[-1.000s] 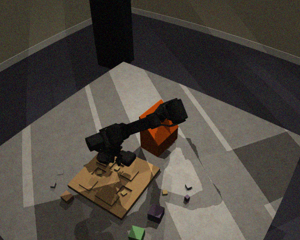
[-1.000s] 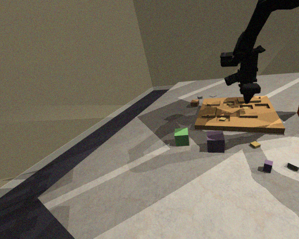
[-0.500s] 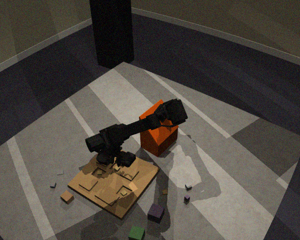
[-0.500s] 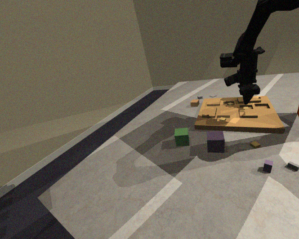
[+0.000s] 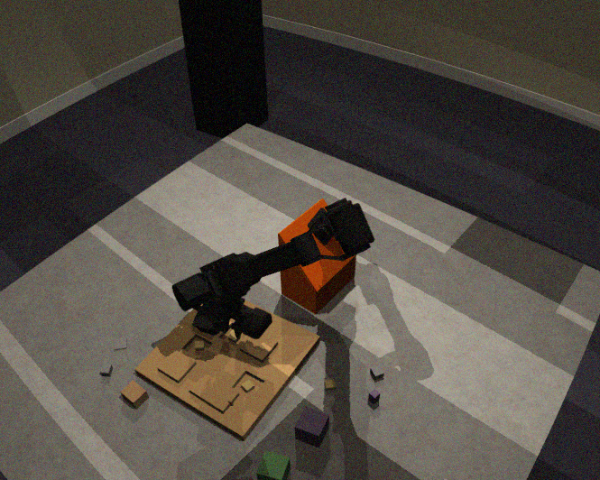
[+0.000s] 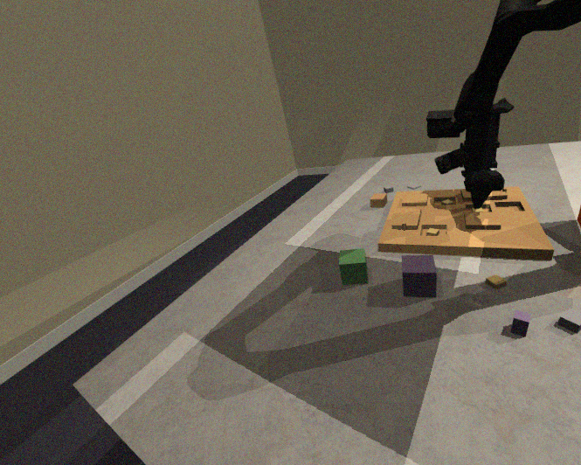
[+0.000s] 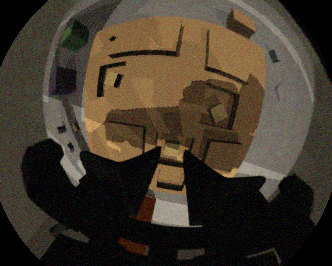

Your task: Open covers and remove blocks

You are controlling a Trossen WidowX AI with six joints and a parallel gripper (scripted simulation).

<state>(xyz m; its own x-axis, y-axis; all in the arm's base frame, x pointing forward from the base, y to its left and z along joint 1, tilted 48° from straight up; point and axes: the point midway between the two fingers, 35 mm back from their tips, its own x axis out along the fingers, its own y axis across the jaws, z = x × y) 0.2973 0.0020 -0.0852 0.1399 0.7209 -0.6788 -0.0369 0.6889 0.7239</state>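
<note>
Right now the tan puzzle board is 5 cm ahead of my gripper tip and 1 cm below it. Also, from my gripper tip: brown cube (24 cm ahead, 9 cm to the right, 2 cm below); green cube (22 cm ahead, 26 cm to the left, 1 cm below); purple cube (10 cm ahead, 27 cm to the left, 1 cm below).
</note>
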